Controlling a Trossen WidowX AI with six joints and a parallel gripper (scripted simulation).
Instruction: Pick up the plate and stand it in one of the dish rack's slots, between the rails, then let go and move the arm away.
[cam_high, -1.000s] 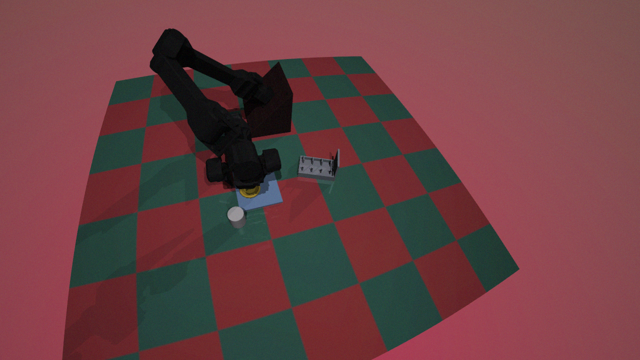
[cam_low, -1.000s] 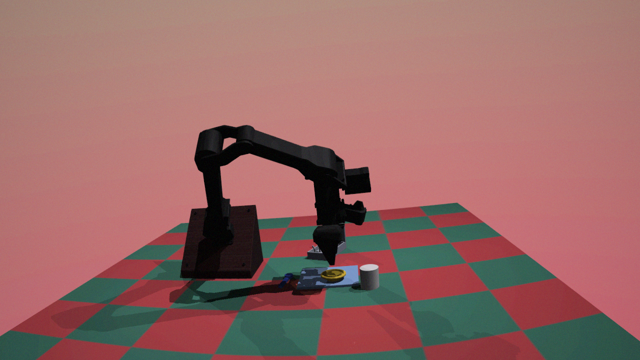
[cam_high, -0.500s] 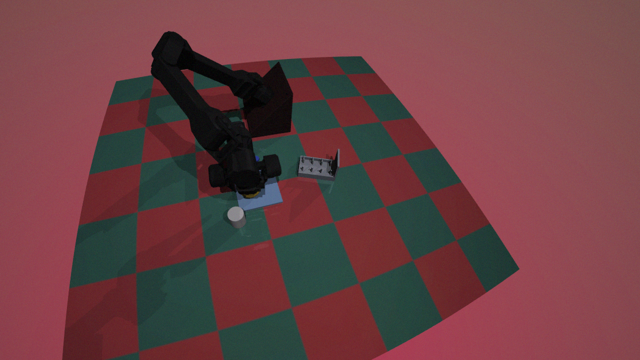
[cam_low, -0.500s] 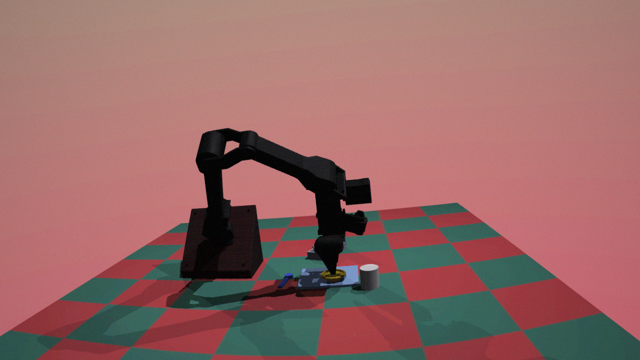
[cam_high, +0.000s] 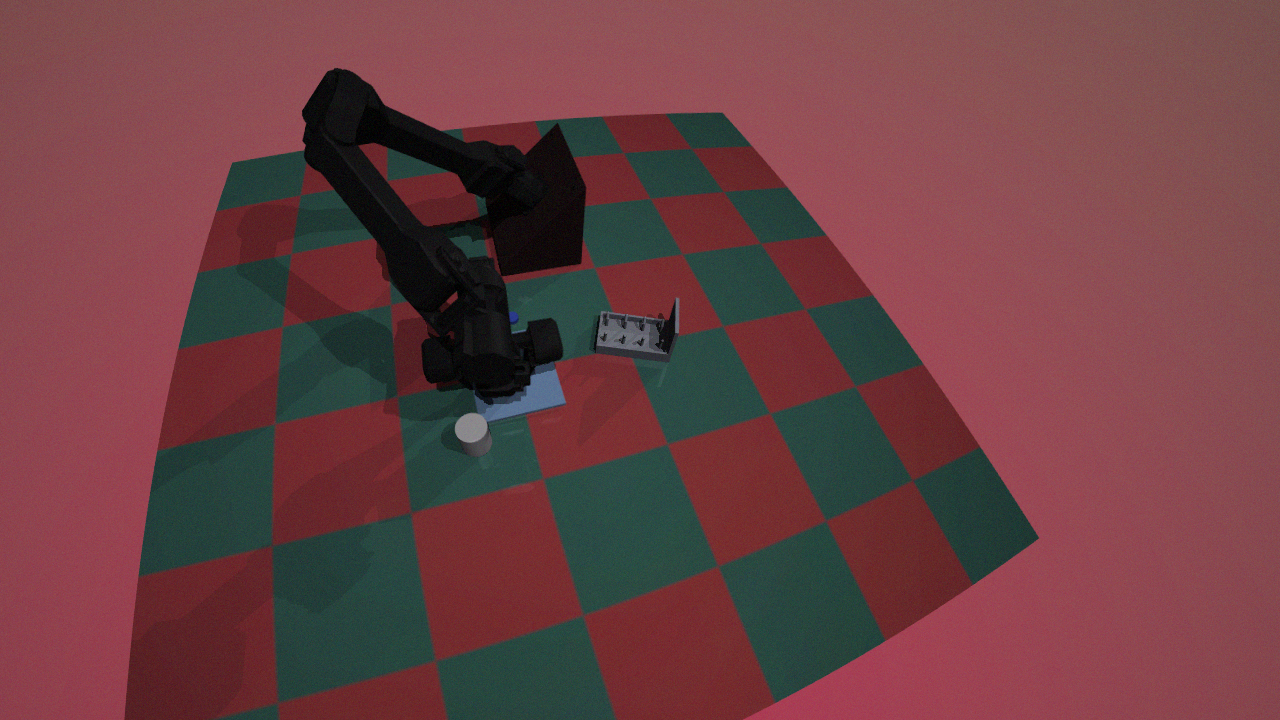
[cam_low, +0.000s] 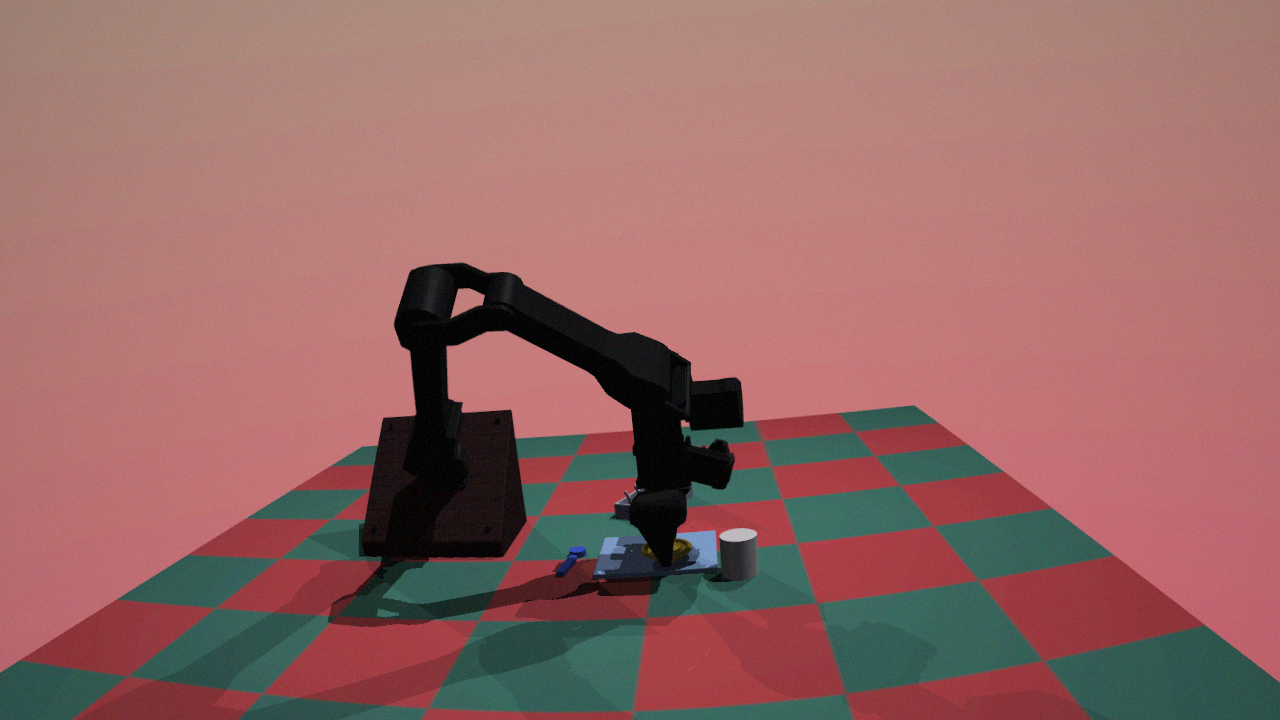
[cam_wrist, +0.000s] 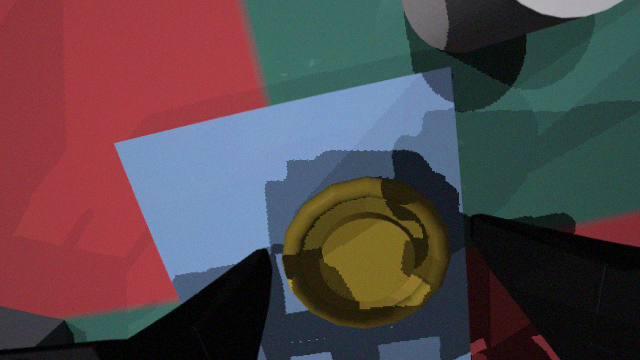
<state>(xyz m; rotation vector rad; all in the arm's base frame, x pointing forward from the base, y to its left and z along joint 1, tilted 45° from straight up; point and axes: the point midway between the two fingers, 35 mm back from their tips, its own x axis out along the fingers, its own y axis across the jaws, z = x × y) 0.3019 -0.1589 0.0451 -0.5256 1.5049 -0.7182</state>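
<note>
The yellow plate lies right at my gripper tip. Also, from my gripper tip: blue spoon (120 mm behind, 30 mm to the left, 10 mm below); white cup (80 mm ahead, 60 mm to the right, 10 mm above); light blue mat (10 mm behind, 30 mm to the left, 10 mm below).
</note>
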